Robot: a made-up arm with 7 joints. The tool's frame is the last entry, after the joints. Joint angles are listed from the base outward. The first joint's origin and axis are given. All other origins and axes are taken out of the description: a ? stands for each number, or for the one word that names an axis. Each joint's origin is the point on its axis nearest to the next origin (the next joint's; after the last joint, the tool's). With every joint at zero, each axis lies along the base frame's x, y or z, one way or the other. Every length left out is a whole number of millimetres.
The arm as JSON. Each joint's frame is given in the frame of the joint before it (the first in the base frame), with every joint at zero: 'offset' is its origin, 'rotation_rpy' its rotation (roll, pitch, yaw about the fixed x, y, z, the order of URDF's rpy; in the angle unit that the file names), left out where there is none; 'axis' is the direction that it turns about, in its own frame. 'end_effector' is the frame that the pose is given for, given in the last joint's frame.
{
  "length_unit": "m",
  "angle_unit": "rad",
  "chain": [
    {
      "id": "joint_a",
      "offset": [
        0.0,
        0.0,
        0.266
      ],
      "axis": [
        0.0,
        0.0,
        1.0
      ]
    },
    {
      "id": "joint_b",
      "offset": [
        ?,
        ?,
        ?
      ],
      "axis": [
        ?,
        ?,
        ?
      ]
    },
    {
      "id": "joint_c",
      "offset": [
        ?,
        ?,
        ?
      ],
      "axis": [
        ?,
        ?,
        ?
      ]
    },
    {
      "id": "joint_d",
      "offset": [
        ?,
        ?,
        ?
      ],
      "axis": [
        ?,
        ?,
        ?
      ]
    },
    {
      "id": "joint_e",
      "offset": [
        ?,
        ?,
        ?
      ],
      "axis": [
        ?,
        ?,
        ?
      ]
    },
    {
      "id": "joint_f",
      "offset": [
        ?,
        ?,
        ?
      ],
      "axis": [
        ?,
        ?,
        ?
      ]
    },
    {
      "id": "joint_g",
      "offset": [
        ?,
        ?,
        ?
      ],
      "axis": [
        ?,
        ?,
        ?
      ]
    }
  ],
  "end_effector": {
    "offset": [
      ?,
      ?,
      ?
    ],
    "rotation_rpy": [
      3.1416,
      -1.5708,
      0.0
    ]
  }
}
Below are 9 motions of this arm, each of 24 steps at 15 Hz.
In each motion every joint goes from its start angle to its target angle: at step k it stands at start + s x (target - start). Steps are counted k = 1, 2, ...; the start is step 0. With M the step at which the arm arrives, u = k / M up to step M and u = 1 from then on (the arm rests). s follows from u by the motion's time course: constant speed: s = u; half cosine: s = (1 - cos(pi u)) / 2; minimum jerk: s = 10 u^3 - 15 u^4 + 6 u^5.
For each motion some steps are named. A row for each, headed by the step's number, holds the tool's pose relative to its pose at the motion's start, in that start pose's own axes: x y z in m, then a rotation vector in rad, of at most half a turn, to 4 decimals.
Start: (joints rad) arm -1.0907 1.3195 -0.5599 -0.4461 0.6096 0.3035 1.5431
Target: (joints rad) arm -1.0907 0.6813 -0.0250 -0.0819 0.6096 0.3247 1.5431
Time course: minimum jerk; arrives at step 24
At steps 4, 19, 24:
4: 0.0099 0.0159 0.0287 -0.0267 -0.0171 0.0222
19: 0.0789 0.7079 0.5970 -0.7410 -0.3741 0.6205
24: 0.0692 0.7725 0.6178 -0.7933 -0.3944 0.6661

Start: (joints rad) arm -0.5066 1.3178 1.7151 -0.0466 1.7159 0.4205 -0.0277
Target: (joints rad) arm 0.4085 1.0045 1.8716 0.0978 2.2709 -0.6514 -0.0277
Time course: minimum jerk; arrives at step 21
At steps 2, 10, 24:
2: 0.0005 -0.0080 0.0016 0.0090 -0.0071 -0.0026
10: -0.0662 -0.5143 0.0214 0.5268 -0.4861 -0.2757
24: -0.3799 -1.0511 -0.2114 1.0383 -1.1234 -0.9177

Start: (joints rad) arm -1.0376 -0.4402 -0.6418 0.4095 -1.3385 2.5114 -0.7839
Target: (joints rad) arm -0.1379 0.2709 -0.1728 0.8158 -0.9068 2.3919 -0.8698
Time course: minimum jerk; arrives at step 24
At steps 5, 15, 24:
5: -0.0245 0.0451 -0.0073 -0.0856 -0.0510 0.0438
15: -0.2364 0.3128 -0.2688 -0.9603 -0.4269 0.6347
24: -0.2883 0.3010 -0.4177 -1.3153 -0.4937 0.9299

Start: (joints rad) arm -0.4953 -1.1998 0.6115 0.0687 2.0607 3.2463 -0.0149
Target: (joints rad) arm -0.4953 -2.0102 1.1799 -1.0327 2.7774 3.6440 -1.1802
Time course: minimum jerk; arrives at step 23
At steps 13, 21, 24:
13: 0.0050 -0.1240 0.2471 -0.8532 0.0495 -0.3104
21: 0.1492 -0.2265 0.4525 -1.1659 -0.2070 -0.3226
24: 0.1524 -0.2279 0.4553 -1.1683 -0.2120 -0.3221

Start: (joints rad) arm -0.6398 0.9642 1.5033 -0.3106 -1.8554 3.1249 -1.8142
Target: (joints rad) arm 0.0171 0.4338 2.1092 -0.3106 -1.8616 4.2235 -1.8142
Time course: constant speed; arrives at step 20
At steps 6, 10, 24:
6: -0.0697 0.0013 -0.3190 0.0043 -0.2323 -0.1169
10: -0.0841 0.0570 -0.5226 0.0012 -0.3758 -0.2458
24: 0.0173 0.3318 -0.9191 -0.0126 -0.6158 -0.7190

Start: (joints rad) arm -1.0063 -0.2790 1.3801 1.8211 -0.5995 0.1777 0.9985
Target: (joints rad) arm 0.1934 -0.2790 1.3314 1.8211 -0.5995 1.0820 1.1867
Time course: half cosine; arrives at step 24
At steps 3, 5, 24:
3: -0.0160 -0.0240 -0.0143 0.0369 0.0292 -0.0347
5: -0.0465 -0.0627 -0.0390 0.1025 0.0759 -0.0945
24: -0.6673 -0.2025 -0.3029 1.1540 0.1961 -0.9468

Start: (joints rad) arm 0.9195 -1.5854 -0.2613 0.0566 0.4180 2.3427 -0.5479
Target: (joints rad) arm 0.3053 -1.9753 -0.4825 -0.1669 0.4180 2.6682 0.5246
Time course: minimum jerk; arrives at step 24
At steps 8, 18, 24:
8: -0.0782 0.1022 -0.0549 -0.0724 0.0189 0.1132
18: -0.2437 0.4086 -0.3277 -0.2175 0.1414 0.5154
24: -0.2566 0.4469 -0.3789 -0.2291 0.1642 0.5815

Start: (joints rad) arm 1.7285 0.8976 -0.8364 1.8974 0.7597 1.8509 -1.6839
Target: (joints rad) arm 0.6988 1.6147 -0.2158 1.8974 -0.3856 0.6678 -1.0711
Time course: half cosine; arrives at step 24
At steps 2, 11, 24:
2: 0.0062 0.0115 -0.0063 0.0046 0.0177 -0.0052
11: 0.2126 0.1998 -0.2812 0.0751 0.2550 -0.3213
24: 0.4711 -0.0370 -0.8086 -0.2461 -0.1668 -0.8828

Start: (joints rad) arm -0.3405 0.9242 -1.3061 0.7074 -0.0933 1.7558 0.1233
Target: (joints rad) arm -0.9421 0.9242 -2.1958 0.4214 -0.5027 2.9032 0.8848
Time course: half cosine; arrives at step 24
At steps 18, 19, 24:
18: 0.4326 -0.1437 -0.3943 0.6105 1.0072 -0.9769
19: 0.4436 -0.1549 -0.4150 0.6658 0.9993 -1.0407
24: 0.4679 -0.1823 -0.4642 0.7939 0.9489 -1.1944

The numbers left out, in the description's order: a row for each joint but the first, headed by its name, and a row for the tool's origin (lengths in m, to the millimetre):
joint_b: xyz 0.0 -0.075 0.0, axis 0.0 -1.0 0.0
joint_c: xyz 0.0 0.0 0.57, axis 0.0 0.0 1.0
joint_d: xyz 0.026 0.079 0.0, axis 0.0 1.0 0.0
joint_e: xyz -0.032 0.0 0.53, axis 0.0 0.0 1.0
joint_f: xyz 0.0 -0.132 0.0, axis 0.0 -1.0 0.0
joint_g: xyz 0.02 0.0 0.147, axis 1.0 0.0 0.0
tool: xyz 0.0 0.0 0.0

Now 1 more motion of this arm.
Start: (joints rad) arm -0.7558 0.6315 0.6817 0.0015 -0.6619 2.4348 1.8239
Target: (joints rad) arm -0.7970 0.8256 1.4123 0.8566 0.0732 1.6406 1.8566
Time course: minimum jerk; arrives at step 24
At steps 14, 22, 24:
14: -0.1552 0.1825 -0.0123 -0.7628 0.3657 1.0109
22: -0.3715 0.1930 -0.0351 -1.2205 0.2704 1.5545
24: -0.3752 0.1923 -0.0355 -1.2277 0.2673 1.5622

